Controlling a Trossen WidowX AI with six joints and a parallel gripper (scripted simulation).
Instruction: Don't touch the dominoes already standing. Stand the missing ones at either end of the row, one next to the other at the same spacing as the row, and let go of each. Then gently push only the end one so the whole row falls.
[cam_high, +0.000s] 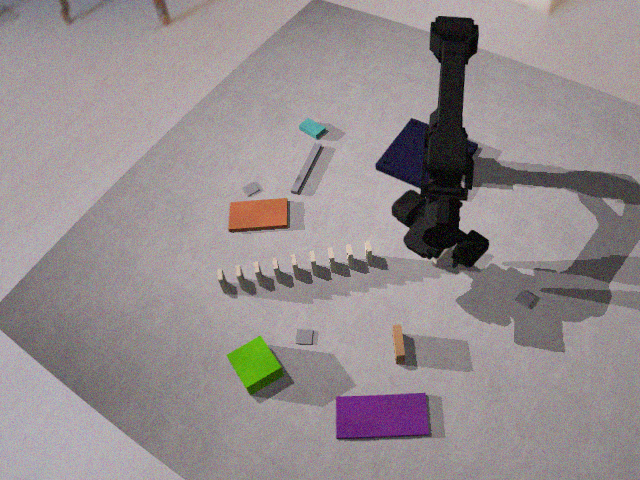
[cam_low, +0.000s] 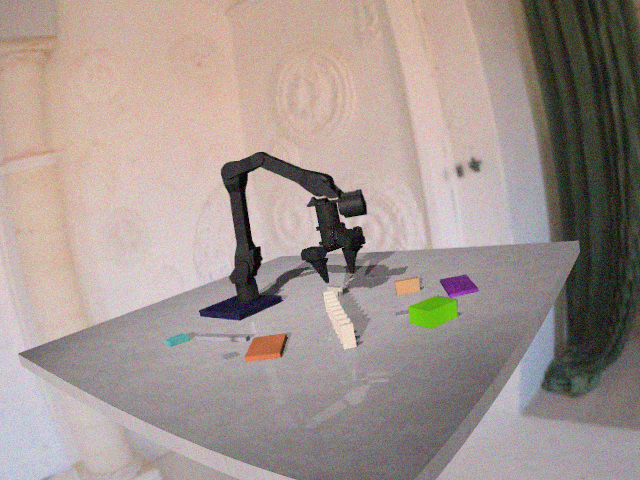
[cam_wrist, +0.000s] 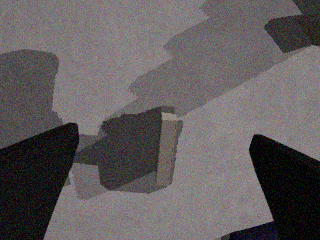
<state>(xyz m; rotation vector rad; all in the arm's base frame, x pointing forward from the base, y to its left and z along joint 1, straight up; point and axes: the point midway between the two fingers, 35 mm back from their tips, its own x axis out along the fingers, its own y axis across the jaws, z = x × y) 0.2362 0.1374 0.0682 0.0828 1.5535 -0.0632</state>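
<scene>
My gripper tip is 190 mm short of the tan block, 50 mm to the right of it and 30 mm above it. The rest, counted from my gripper tip: orange slab 120 mm ahead, 380 mm to the right, 40 mm below; then purple slab 310 mm ahead, 100 mm to the left, 50 mm below; then grey bar 50 mm behind, 380 mm to the right, 50 mm below.
</scene>
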